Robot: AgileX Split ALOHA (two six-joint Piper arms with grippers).
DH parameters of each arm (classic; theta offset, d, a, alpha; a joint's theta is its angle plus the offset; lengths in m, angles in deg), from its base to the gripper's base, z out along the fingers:
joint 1: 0 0.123 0 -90
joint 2: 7.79 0 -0.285 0
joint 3: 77.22 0 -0.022 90
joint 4: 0 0.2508 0 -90
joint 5: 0 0 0.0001 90
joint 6: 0 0.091 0 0
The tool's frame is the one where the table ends.
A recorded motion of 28 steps. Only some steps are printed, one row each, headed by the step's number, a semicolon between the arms.
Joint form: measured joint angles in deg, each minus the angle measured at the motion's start. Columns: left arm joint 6, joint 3, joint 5, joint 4, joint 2, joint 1; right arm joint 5, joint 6, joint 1, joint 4, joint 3, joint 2.
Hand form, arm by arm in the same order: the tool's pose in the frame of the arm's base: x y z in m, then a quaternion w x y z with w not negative. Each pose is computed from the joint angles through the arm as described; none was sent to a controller.
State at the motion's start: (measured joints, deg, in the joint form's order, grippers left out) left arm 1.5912 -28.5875 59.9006 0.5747 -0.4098 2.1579; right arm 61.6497 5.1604 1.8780 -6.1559 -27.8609 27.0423
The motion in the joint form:
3: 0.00 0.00 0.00 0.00 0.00 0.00; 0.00 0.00 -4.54 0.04 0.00 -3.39
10: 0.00 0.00 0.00 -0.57 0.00 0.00; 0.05 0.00 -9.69 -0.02 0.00 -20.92
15: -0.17 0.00 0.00 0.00 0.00 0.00; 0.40 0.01 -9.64 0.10 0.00 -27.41
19: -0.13 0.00 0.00 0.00 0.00 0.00; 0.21 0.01 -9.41 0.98 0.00 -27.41
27: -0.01 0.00 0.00 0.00 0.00 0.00; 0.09 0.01 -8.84 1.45 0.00 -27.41
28: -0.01 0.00 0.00 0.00 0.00 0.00; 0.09 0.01 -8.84 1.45 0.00 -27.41
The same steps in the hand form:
3: -0.0052 0.0006 0.2782 0.53011 -0.00436 0.84763 0.02236; 0.0558 -0.0111 0.2617 0.32246 0.05564 0.94385 -0.04558
10: -0.0052 -0.0002 0.2782 0.53028 -0.00419 0.84764 0.01740; 0.0105 -0.0101 0.2722 0.45993 0.09931 0.88002 -0.06452
15: -0.0052 0.0006 0.2782 0.53014 -0.00562 0.84762 0.02158; -0.0065 -0.0077 0.2720 0.50677 0.09923 0.85394 -0.06424
19: -0.0052 0.0006 0.2782 0.53013 -0.00532 0.84762 0.02176; -0.0061 -0.0065 0.2722 0.50868 0.09703 0.85366 -0.05560
27: -0.0052 0.0006 0.2782 0.53011 -0.00444 0.84762 0.02232; -0.0058 -0.0059 0.2723 0.51000 0.09252 0.85378 -0.04900
28: -0.0052 0.0006 0.2782 0.53011 -0.00444 0.84762 0.02232; -0.0058 -0.0059 0.2723 0.51000 0.09252 0.85378 -0.04900

